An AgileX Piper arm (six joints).
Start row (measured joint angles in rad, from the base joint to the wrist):
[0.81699, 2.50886, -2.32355, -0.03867, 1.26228, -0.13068]
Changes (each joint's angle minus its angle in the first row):
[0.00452, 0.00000, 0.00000, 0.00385, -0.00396, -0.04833]
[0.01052, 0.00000, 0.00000, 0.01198, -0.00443, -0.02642]
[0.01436, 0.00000, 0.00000, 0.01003, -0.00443, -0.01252]
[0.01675, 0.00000, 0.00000, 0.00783, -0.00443, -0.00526]
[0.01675, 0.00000, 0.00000, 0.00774, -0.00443, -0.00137]
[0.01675, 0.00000, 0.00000, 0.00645, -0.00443, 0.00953]
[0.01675, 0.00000, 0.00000, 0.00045, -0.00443, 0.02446]
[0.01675, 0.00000, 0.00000, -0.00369, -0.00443, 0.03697]
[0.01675, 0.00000, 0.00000, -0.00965, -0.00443, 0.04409]
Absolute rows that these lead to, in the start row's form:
[0.82151, 2.50886, -2.32355, -0.03482, 1.25832, -0.17901]
[0.82751, 2.50886, -2.32355, -0.02669, 1.25785, -0.15710]
[0.83135, 2.50886, -2.32355, -0.02864, 1.25785, -0.14320]
[0.83374, 2.50886, -2.32355, -0.03084, 1.25785, -0.13594]
[0.83374, 2.50886, -2.32355, -0.03093, 1.25785, -0.13205]
[0.83374, 2.50886, -2.32355, -0.03222, 1.25785, -0.12115]
[0.83374, 2.50886, -2.32355, -0.03822, 1.25785, -0.10622]
[0.83374, 2.50886, -2.32355, -0.04236, 1.25785, -0.09371]
[0.83374, 2.50886, -2.32355, -0.04832, 1.25785, -0.08659]

